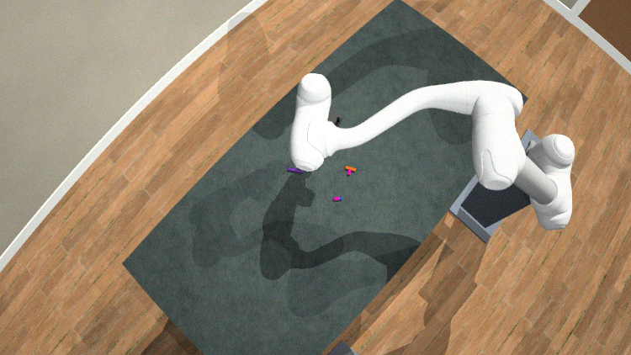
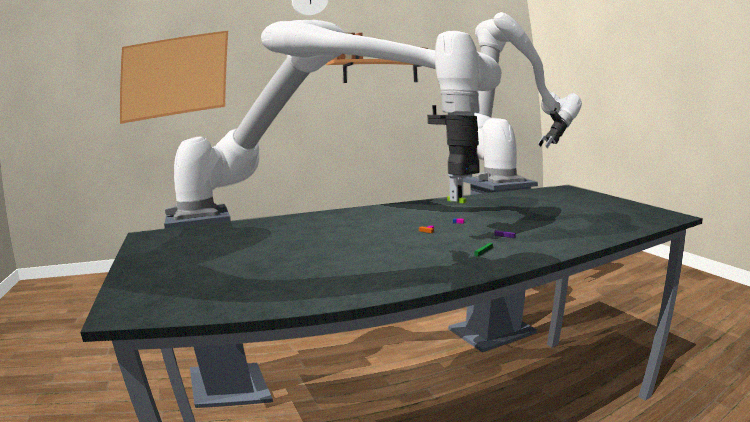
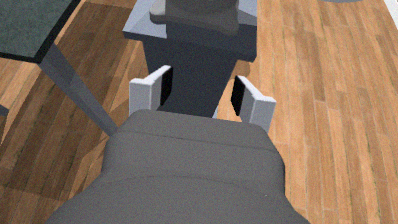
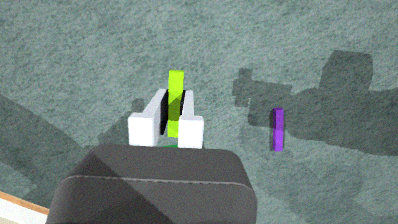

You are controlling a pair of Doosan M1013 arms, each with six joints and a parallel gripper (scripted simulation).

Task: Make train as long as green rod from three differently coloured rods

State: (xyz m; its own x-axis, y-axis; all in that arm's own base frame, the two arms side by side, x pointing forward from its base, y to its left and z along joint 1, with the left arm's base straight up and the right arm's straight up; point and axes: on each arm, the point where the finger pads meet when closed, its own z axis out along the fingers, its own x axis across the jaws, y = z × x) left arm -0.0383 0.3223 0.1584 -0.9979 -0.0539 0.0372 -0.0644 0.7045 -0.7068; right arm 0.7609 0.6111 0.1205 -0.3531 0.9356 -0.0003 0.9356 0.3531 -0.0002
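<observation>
Now: right hand 19 cm past the blue rod, 12 cm to the right of it and 12 cm above it. The rest, counted from my right hand: green rod: 12 cm below, 9 cm ahead, 2 cm to the left; purple rod: 14 cm to the left, 12 cm below, 1 cm ahead; lime rod: 2 cm below.
</observation>
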